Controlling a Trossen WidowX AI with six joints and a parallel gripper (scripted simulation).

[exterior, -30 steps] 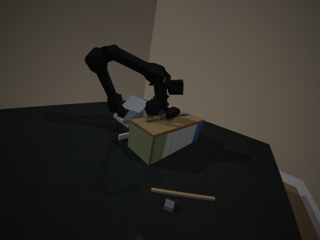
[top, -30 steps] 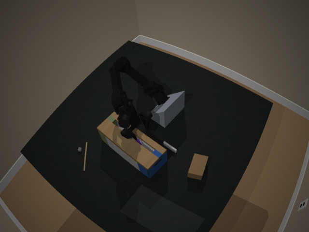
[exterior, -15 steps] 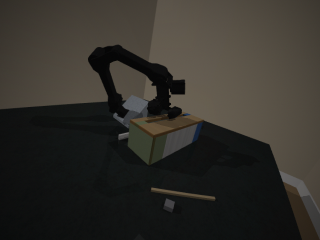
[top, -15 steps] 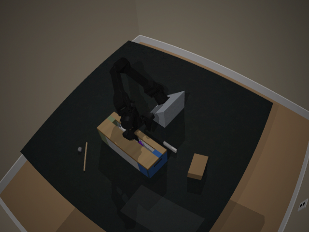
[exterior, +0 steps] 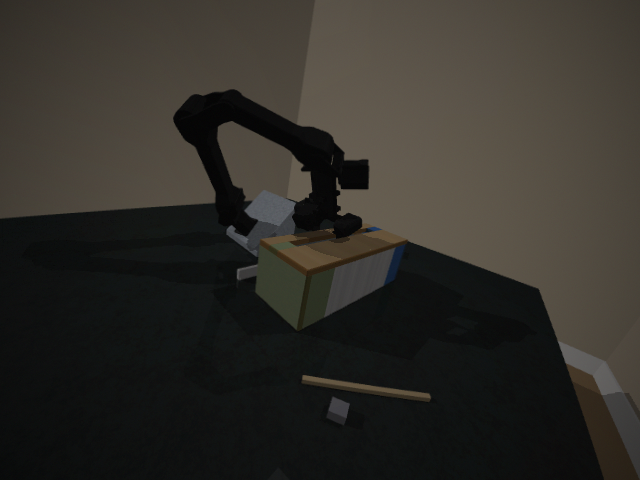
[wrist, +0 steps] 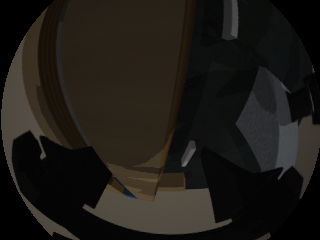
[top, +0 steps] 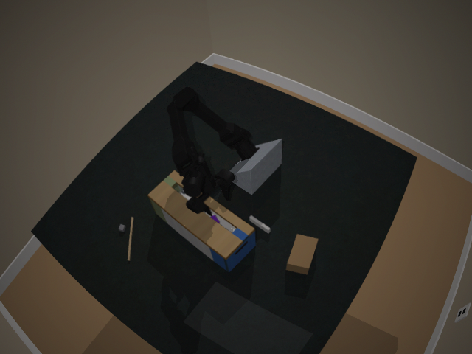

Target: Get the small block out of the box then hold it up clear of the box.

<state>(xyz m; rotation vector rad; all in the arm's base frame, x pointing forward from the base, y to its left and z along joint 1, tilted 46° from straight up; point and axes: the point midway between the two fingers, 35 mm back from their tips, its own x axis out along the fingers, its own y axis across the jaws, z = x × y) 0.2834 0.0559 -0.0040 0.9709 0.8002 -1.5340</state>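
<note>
Right now the long box is 3 cm to the right of my gripper tip, 3 cm ahead of it and 2 cm below it. Round my gripper tip: purple block 6 cm ahead, 2 cm to the left; then wooden stick 27 cm ahead, 25 cm to the right, 8 cm below; then brown carton 33 cm to the left, 6 cm below, 2 cm behind.
</note>
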